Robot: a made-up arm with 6 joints.
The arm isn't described. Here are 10 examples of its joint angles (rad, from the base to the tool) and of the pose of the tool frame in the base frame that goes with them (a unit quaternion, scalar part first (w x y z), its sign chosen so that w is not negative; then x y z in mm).
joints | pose
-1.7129 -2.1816 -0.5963 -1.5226 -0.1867 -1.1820 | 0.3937 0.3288 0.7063 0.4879 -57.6 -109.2 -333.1
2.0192 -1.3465 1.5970 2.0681 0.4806 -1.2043 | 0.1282 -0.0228 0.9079 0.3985 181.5 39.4 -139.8
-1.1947 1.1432 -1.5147 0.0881 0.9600 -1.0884 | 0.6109 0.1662 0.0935 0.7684 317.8 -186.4 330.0
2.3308 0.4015 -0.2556 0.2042 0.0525 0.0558 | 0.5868 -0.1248 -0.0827 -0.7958 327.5 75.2 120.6
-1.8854 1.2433 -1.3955 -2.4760 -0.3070 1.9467 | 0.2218 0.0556 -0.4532 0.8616 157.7 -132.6 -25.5
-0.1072 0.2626 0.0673 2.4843 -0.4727 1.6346 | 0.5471 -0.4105 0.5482 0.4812 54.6 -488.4 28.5
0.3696 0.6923 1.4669 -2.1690 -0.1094 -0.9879 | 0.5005 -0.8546 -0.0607 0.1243 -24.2 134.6 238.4
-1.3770 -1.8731 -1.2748 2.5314 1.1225 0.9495 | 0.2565 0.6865 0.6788 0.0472 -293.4 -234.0 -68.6
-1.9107 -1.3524 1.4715 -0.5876 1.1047 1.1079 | 0.4419 -0.0583 0.5105 -0.7353 180.2 -47.0 -115.7
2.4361 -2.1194 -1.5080 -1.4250 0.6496 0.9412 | 0.3264 0.5230 -0.4911 -0.6154 -245.9 52.1 97.7
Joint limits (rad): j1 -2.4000..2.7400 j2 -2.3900..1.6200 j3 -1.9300..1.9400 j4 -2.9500..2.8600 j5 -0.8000..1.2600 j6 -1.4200..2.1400
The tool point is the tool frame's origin. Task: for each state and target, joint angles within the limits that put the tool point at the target. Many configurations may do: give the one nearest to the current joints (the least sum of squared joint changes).
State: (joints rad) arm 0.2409 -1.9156 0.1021 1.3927 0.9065 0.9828
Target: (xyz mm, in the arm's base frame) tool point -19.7 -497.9 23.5
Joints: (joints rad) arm -0.3849 -1.7143 0.3740 1.2023 0.7949 1.0034
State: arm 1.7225 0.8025 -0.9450 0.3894 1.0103 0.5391
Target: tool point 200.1 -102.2 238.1
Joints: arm 1.8670 0.1261 -0.2983 0.5463 0.8809 0.2929
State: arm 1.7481 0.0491 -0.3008 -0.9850 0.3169 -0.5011
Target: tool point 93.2 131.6 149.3
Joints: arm 1.4338 0.5113 -0.0697 -2.0466 -0.0847 -0.3858
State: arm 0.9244 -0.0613 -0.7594 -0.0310 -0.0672 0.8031
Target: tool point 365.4 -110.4 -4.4
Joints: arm 0.9151 0.4207 -1.1338 0.0270 0.0001 0.8502
